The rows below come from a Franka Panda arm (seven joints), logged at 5 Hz.
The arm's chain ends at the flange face. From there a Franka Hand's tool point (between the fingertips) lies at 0.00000 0.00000 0.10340 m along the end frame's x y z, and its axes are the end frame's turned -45 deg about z.
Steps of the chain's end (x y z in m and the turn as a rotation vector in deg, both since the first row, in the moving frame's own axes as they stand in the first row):
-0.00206, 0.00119, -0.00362, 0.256, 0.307, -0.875
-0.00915, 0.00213, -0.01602, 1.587, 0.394, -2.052
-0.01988, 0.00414, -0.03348, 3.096, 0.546, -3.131
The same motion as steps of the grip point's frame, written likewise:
-0.00158, -0.00056, -0.00362, -0.036, 0.398, -0.875
-0.00548, -0.00653, -0.01606, 0.844, 1.401, -2.052
-0.01243, -0.01451, -0.03364, 1.803, 2.575, -3.131

